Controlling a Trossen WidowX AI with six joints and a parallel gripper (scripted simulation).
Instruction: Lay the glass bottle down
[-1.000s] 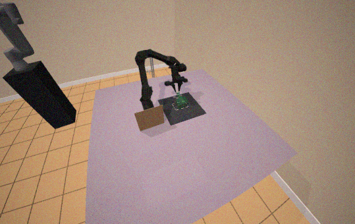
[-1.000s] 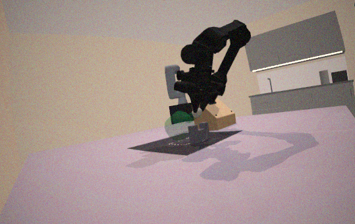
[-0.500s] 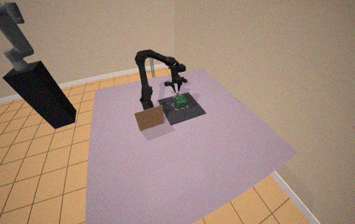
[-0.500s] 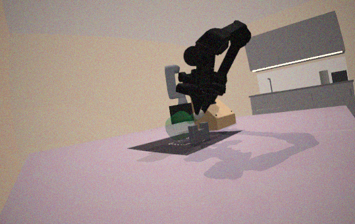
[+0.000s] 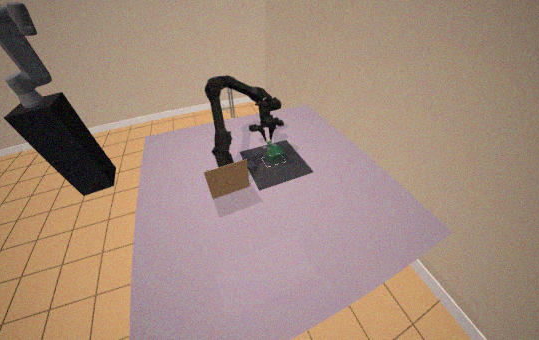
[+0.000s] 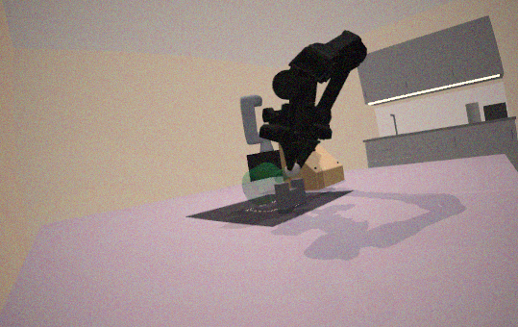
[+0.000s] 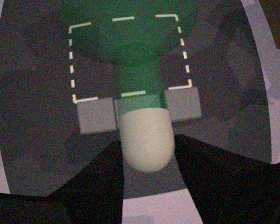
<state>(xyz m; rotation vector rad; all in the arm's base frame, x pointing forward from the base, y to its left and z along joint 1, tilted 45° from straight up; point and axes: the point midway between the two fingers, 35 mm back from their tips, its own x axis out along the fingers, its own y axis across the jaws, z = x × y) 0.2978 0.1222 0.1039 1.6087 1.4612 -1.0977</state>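
The green glass bottle is 5 cm to the right of my gripper tip and 1 cm below it. Also, from my gripper tip: dark mat: 9 cm to the right, 8 cm below, 1 cm behind.
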